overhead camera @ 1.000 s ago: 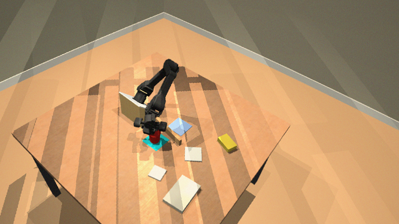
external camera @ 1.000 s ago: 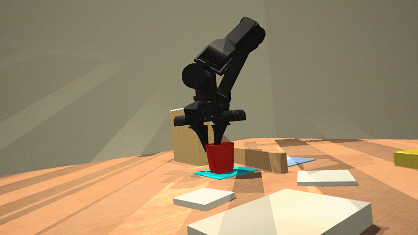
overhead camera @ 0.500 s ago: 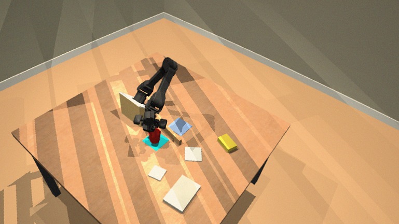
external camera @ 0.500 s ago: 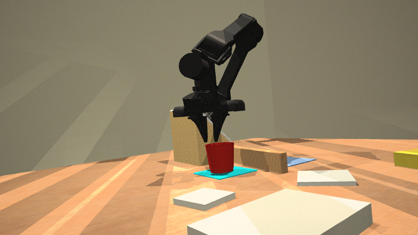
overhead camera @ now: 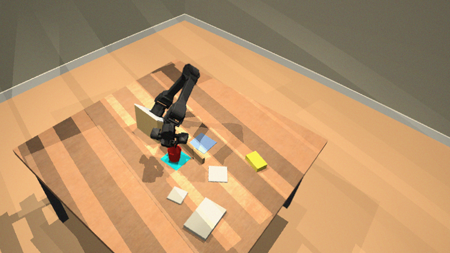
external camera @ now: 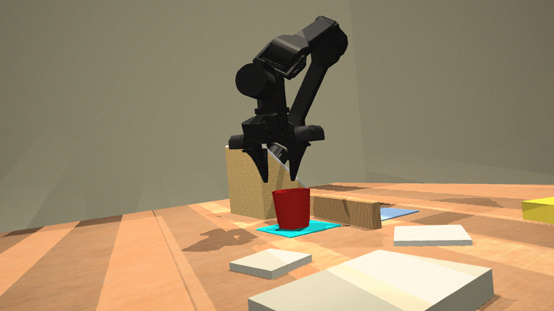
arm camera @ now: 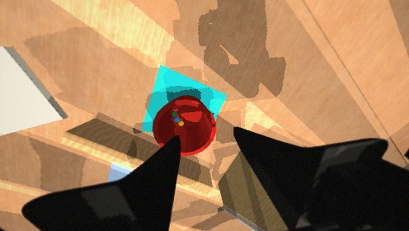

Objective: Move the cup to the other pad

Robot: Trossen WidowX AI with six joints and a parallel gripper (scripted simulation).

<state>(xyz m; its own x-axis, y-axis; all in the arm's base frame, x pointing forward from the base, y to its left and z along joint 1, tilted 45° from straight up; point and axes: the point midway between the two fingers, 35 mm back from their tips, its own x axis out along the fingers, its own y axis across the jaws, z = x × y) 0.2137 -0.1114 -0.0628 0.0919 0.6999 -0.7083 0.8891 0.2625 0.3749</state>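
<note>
My gripper tip is now 20 mm short of the red cup, 10 mm to the right of it and 50 mm above it. The rest, counted from my gripper tip: pale blue pad (70 mm ahead, 200 mm to the left, 100 mm below); then low wooden bar (50 mm ahead, 110 mm to the left, 80 mm below).
</note>
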